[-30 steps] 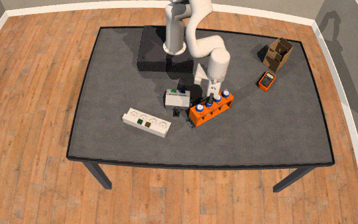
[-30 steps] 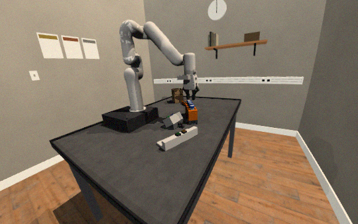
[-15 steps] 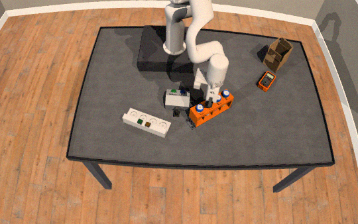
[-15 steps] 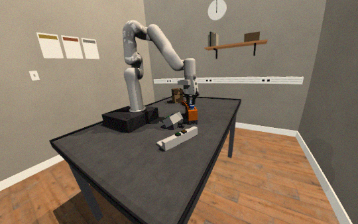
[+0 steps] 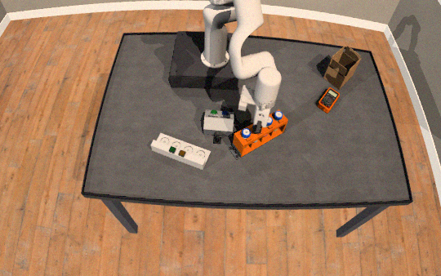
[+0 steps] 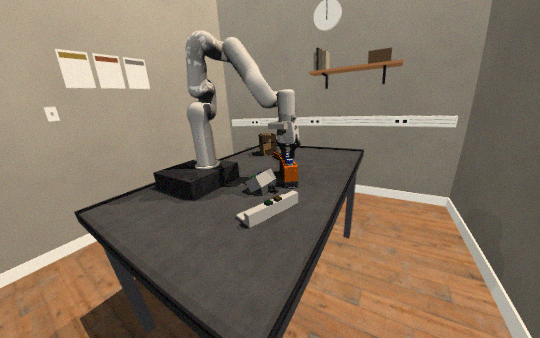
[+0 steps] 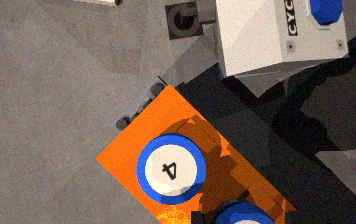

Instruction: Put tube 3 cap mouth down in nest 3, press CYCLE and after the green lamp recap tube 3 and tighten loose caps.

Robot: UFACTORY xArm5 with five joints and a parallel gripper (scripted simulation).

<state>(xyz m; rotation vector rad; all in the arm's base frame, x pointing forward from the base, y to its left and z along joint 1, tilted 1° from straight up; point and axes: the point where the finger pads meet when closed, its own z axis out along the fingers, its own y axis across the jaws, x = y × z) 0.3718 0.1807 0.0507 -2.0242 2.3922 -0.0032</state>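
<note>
The cap 3 is 2 cm below my hand. From my hand the other things lie so: cap 2: 4 cm to the left, 3 cm behind, 2 cm below; then cap 4: 4 cm to the right, 3 cm ahead, 2 cm below; then cap 1: 8 cm to the left, 6 cm behind, 2 cm below.
</note>
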